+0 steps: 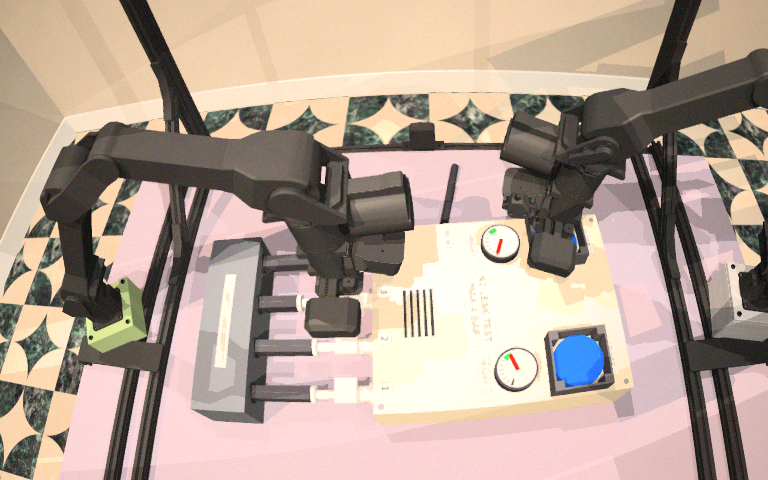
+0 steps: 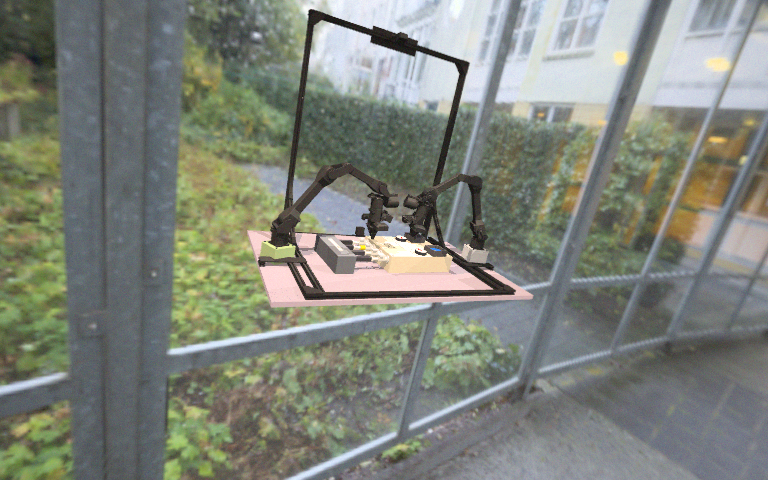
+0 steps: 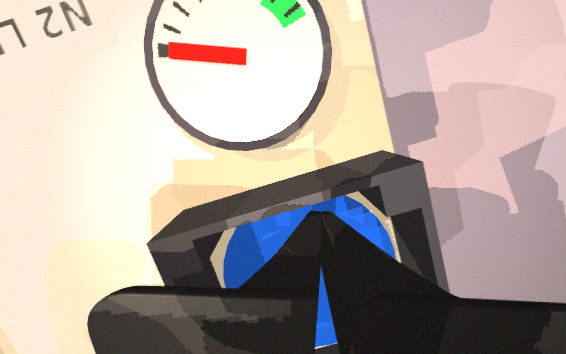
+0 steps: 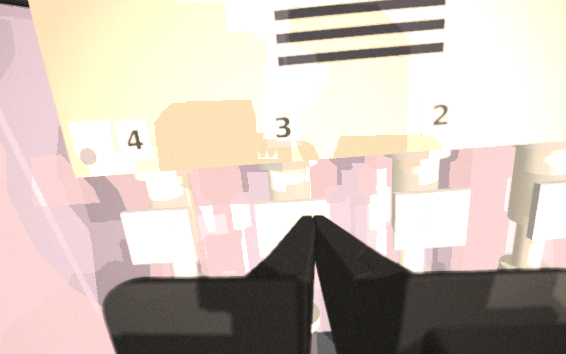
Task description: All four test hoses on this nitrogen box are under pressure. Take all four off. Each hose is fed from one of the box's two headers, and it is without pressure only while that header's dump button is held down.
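Frame: origin at the left arm's base, x left, y ahead, z down, level; metres.
Seen in the pictures: left gripper, fingertip midpoint: [image 1: 540,236] [image 3: 318,221]; right gripper, fingertip midpoint: [image 1: 353,292] [image 2: 372,239] [image 4: 312,225]; left arm's base, link origin: [image 1: 757,292] [image 2: 476,247]; right arm's base, link origin: [image 1: 107,309] [image 2: 278,243].
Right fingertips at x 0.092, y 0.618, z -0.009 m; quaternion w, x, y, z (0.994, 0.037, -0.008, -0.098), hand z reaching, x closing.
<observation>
Pixels of each thing's top centre, then the offset from my right fingertips to it. "pt": a spot on its surface instead.
- cream nitrogen box, surface spot: [image 1: 449,371] pt dx +0.080, dy -0.145, dz +0.023 m
- grey block, surface spot: [image 1: 220,333] pt dx +0.095, dy +0.183, dz +0.022 m
- hose 1, surface spot: [image 1: 346,391] pt dx +0.132, dy -0.020, dz +0.026 m
- hose 2, surface spot: [image 1: 334,347] pt dx +0.069, dy +0.016, dz +0.041 m
- hose 3, surface spot: [image 1: 282,303] pt dx +0.021, dy +0.110, dz +0.038 m
- hose 4, surface spot: [image 1: 284,262] pt dx -0.045, dy +0.128, dz +0.038 m
- hose 3's white collar, top centre: [image 4: 292,229] dx -0.006, dy +0.015, dz +0.025 m
- far blue button, top centre: [image 3: 309,273] dx -0.137, dy -0.268, dz +0.021 m
- far gauge's, surface spot: [image 3: 236,70] [image 1: 503,241] pt dx -0.116, dy -0.189, dz +0.008 m
- black rod, surface spot: [image 1: 449,192] pt dx -0.251, dy -0.089, dz +0.089 m
The cream nitrogen box [image 1: 449,371] [image 2: 415,262] has two gauges and two blue dump buttons. Four hoses run from its left side to a grey block [image 1: 220,333] [image 2: 334,254]: hose 1 [image 1: 346,391], hose 2 [image 1: 334,347], hose 3 [image 1: 282,303], and hose 4 [image 1: 284,262], partly hidden by the arm. My right gripper [image 1: 332,316] [image 2: 374,234] [image 4: 312,225] is shut and empty just above hose 3's white collar [image 4: 281,218]. My left gripper [image 1: 554,254] [image 2: 416,236] [image 3: 318,221] is shut, its tips on the far blue button [image 3: 257,239]. The far gauge's [image 1: 500,243] [image 3: 236,70] needle is off the green mark.
The near blue button [image 1: 578,359] sits in its dark guard beside the near gauge [image 1: 515,369], whose needle points at green. A black rod [image 1: 449,192] lies behind the box. A black frame [image 1: 173,119] [image 2: 382,293] borders the pink table.
</observation>
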